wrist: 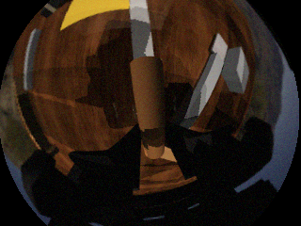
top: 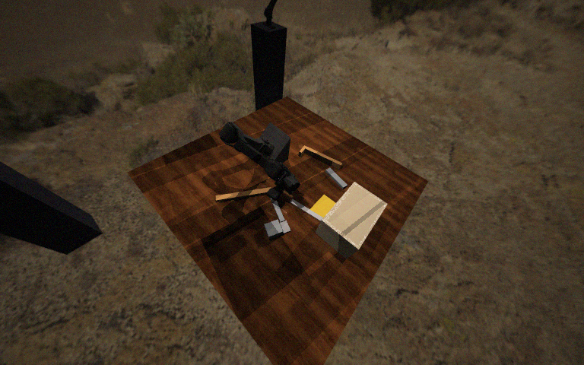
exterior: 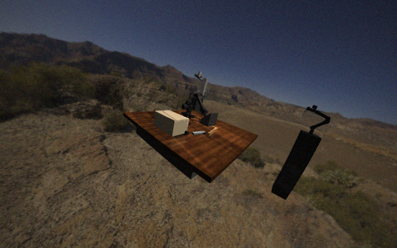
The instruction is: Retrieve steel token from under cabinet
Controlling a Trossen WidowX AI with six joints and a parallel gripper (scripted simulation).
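Right now my gripper tip is 10 cm short of the grey scraper and 10 cm to the left of it. The rest, counted from my gripper tip: wooden stick 14 cm behind, 14 cm to the right; then grey block 12 cm ahead, 18 cm to the right, 1 cm above; then grey bar 16 cm ahead, 33 cm to the left.
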